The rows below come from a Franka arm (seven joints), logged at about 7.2 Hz.
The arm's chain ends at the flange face. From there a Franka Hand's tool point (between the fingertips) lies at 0.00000 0.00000 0.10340 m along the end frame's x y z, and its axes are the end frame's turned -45 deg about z.
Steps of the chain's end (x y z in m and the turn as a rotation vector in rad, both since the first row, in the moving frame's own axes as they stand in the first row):
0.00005 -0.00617 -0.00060 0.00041 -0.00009 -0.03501
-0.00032 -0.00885 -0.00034 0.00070 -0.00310 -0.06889
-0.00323 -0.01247 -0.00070 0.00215 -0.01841 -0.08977
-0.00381 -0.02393 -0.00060 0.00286 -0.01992 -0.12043
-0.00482 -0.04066 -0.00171 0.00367 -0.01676 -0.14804
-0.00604 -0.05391 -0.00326 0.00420 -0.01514 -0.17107
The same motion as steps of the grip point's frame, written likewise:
0.00442 -0.00436 -0.00060 0.00035 0.00023 -0.03501
0.00585 -0.00676 -0.00034 0.00269 -0.00170 -0.06889
0.00528 -0.01255 -0.00072 0.01454 -0.01150 -0.08977
0.01288 -0.02120 -0.00062 0.01611 -0.01206 -0.12043
0.02428 -0.03358 -0.00173 0.01445 -0.00926 -0.14804
0.03293 -0.04373 -0.00327 0.01368 -0.00774 -0.17107

